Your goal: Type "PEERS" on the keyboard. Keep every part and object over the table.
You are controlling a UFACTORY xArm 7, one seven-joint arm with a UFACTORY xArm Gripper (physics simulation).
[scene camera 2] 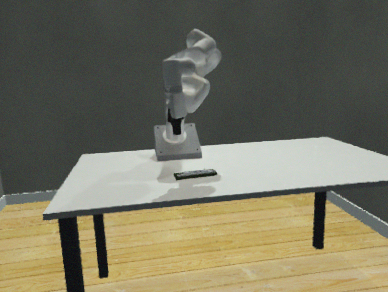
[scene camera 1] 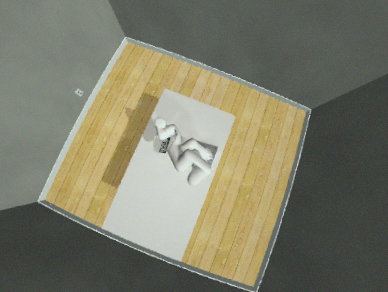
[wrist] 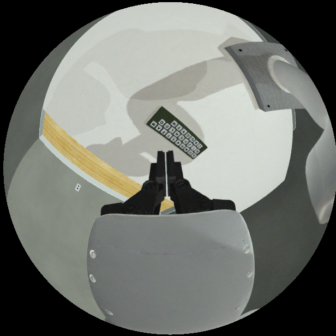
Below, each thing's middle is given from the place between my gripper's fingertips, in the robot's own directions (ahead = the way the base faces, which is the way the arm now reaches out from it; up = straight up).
Labels:
The keyboard (wrist: 167, 125) lies 10 mm ahead of my hand, 70 mm to the left of it and 180 mm below it.

